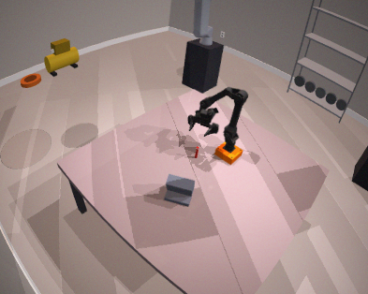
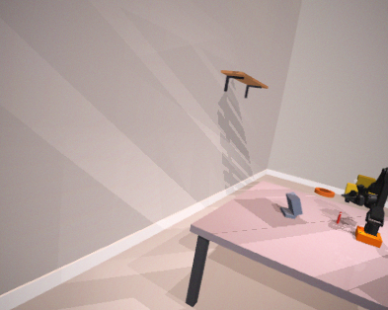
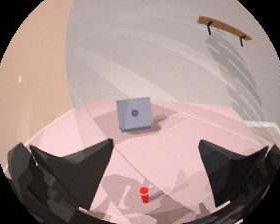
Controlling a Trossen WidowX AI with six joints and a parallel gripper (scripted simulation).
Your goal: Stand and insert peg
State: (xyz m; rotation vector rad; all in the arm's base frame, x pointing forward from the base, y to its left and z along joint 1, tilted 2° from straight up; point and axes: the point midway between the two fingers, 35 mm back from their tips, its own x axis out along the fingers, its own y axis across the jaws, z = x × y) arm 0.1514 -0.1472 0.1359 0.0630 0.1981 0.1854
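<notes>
Right now the red peg is 10 mm behind my gripper tip, 20 mm to the left of it and 120 mm below it. From my gripper tip the other things lie so: grey sloped panel 280 mm ahead, 120 mm to the left, 100 mm below.
</notes>
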